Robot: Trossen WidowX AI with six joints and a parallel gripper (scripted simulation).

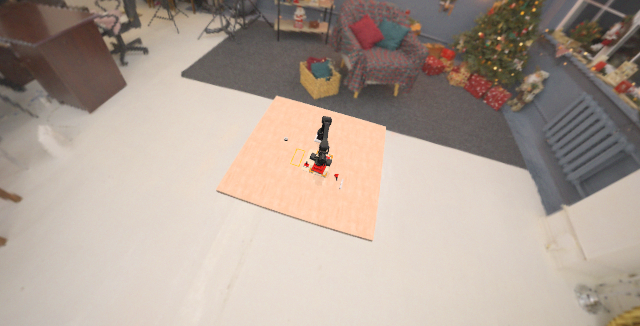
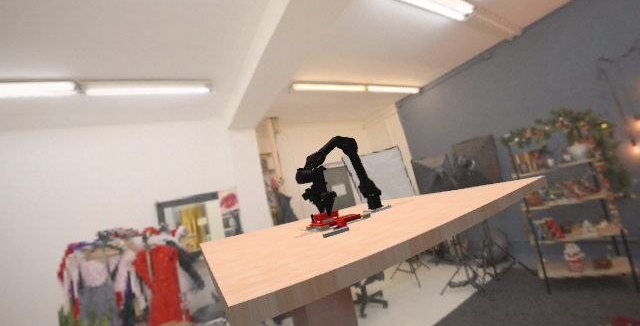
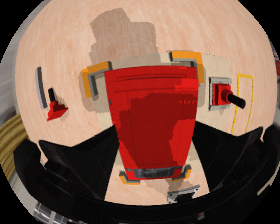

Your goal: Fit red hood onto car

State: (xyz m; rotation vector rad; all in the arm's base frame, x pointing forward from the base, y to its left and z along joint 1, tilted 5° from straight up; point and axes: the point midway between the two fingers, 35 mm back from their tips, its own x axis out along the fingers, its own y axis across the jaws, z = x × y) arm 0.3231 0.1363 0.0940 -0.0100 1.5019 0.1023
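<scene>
The red hood lies 10 mm above my gripper tip. Also, from my gripper tip: white piece (240 mm to the left, 50 mm ahead, 40 mm below).
</scene>
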